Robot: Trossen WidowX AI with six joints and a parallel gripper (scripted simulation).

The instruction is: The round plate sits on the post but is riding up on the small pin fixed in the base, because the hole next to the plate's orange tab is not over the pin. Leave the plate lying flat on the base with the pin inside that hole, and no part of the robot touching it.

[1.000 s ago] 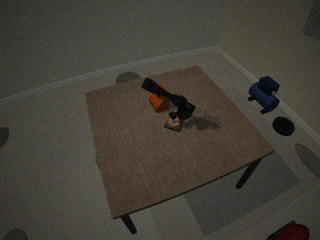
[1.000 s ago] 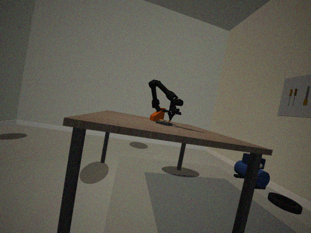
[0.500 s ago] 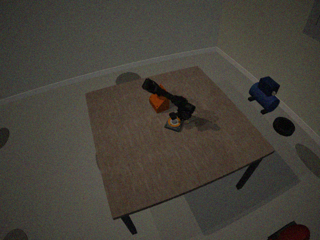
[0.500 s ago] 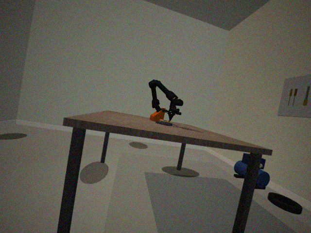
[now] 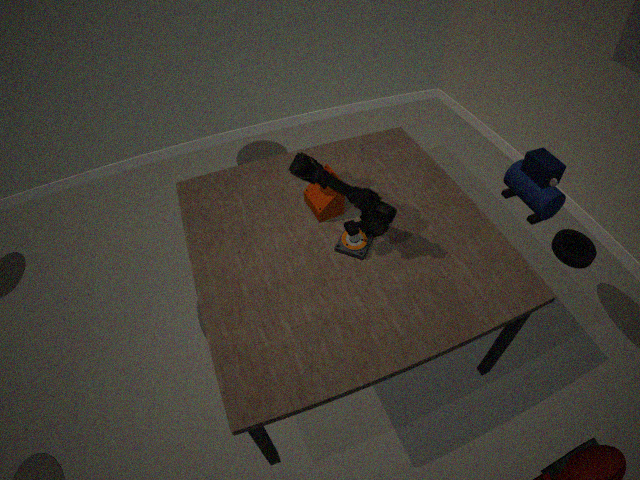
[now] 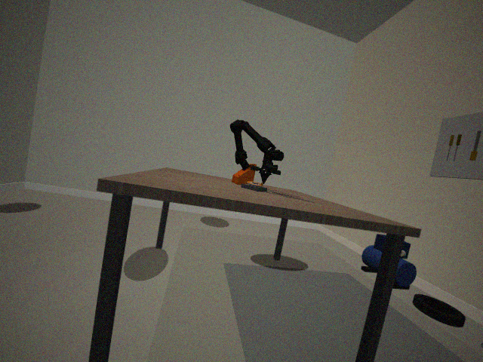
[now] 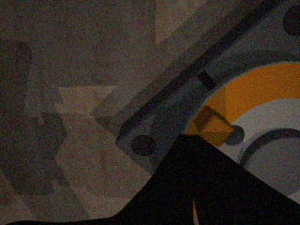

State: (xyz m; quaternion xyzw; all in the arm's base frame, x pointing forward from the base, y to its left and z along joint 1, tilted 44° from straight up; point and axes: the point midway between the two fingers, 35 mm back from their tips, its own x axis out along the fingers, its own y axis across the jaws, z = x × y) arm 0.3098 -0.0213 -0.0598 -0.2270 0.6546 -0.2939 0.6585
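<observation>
The round plate is 1 cm behind my gripper tip, 3 cm to the right of it and 1 cm below it. Also, from my gripper tip: base (2 cm behind, 5 cm to the right, 2 cm below).
</observation>
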